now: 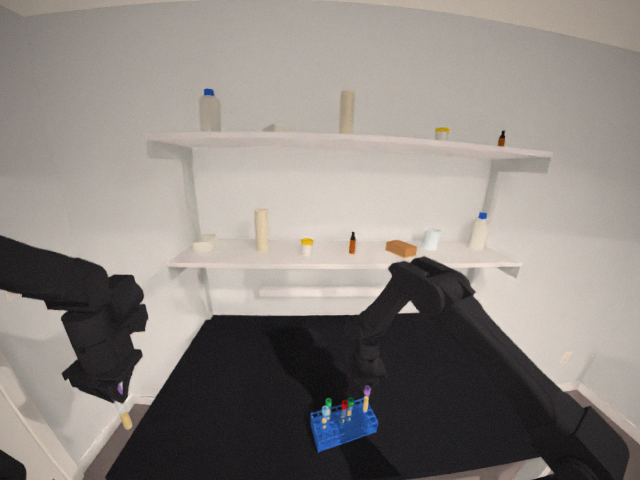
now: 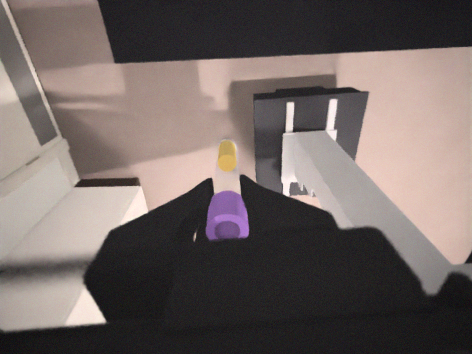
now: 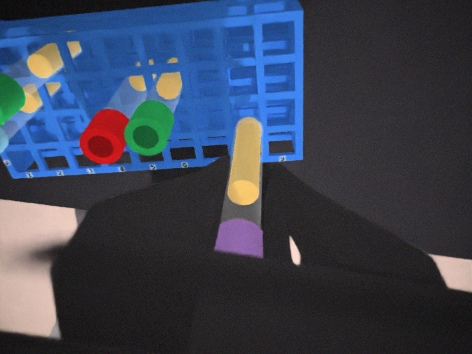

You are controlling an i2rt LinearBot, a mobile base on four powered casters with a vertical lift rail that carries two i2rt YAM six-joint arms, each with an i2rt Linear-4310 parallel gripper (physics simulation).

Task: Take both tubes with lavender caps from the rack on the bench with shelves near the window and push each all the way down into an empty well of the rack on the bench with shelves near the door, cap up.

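Places are measured from the left arm's base along level axes (x ahead, y left, z up), in centimetres.
Pixels of known places: left gripper, between the fingertips: (image 1: 120,400) (image 2: 226,186); right gripper, between the fingertips: (image 1: 365,390) (image 3: 249,174).
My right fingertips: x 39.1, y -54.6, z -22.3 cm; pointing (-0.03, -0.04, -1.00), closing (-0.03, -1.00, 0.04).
For each thing: its top centre in the pictures, then the offset to it from my right fingertips. Level surfaces: height alone.
- blue rack, centre of its top: (image 3: 136,107) (image 1: 344,418) dx -2.5, dy +6.5, dz -9.3 cm
- black bench, height of its surface: dz -15.0 cm
- red-capped tube, centre of its top: (image 3: 98,145) (image 1: 344,402) dx -1.5, dy +6.7, dz -3.0 cm
- light-blue-capped tube, centre of its top: (image 1: 324,408) dx -2.9, dy +13.0, dz -3.0 cm
My left gripper (image 1: 122,395) (image 2: 226,186) is shut on a lavender-capped tube (image 1: 126,420) (image 2: 227,215), cap up and slightly tilted, beyond the bench's left edge. My right gripper (image 1: 367,383) (image 3: 249,174) is shut on the other lavender-capped tube (image 1: 366,404) (image 3: 243,192), near upright, cap up. Its lower end is at the right part of the blue rack (image 1: 347,439) (image 3: 302,85), over the numbered row beside column 9. Whether the tip is inside a well cannot be told. The rack stands on the black bench (image 1: 248,413).
The rack holds a red-capped tube (image 1: 344,405) (image 3: 104,137), green-capped tubes (image 1: 328,403) (image 3: 149,127) and a light-blue-capped tube (image 1: 325,411). Two wall shelves (image 1: 341,266) (image 1: 310,137) with bottles and jars are behind. A grey post (image 2: 340,175) on a dark base shows below the left gripper.
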